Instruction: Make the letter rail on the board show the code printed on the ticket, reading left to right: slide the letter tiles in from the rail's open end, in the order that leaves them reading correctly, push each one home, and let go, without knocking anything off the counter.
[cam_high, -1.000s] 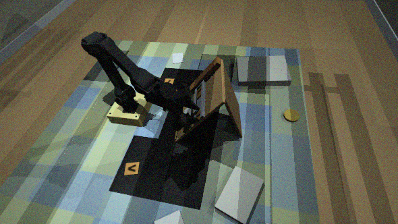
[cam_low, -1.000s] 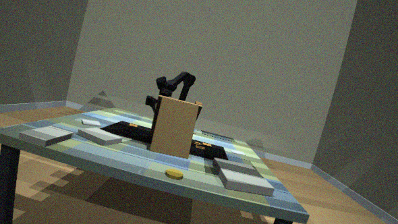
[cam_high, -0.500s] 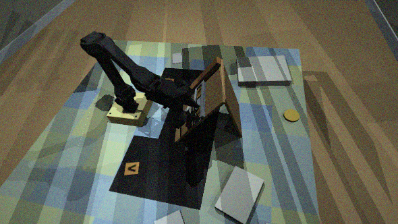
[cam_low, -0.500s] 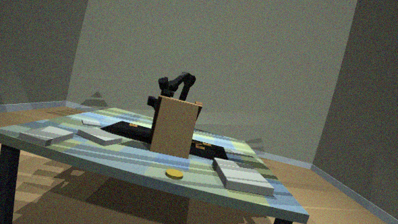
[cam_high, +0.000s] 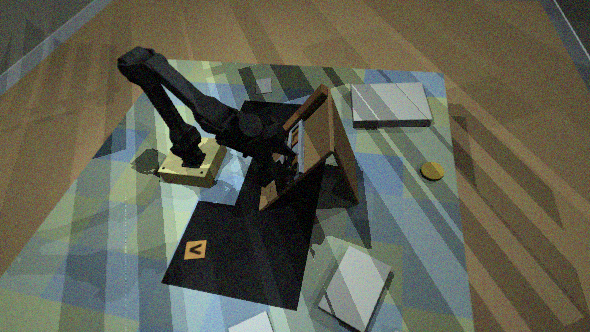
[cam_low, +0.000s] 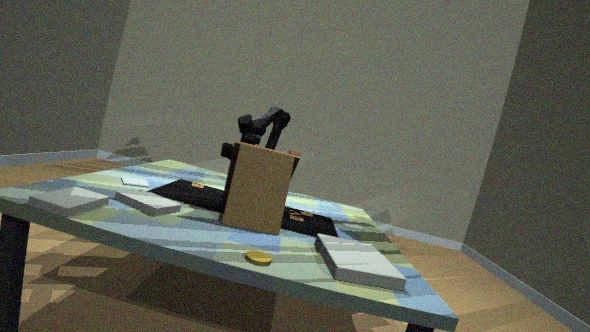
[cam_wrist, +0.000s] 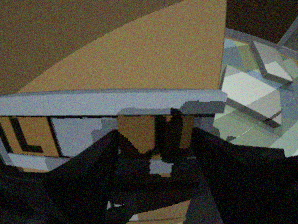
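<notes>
My gripper tip is 70 mm past the white ticket, 50 mm to the right of it and 80 mm above it. From my gripper tip the other things lie so: v tile (270 mm behind, 220 mm to the right, 170 mm below); then j tile (right at my gripper tip); then black mat (170 mm behind, 60 mm to the left, 170 mm below).
</notes>
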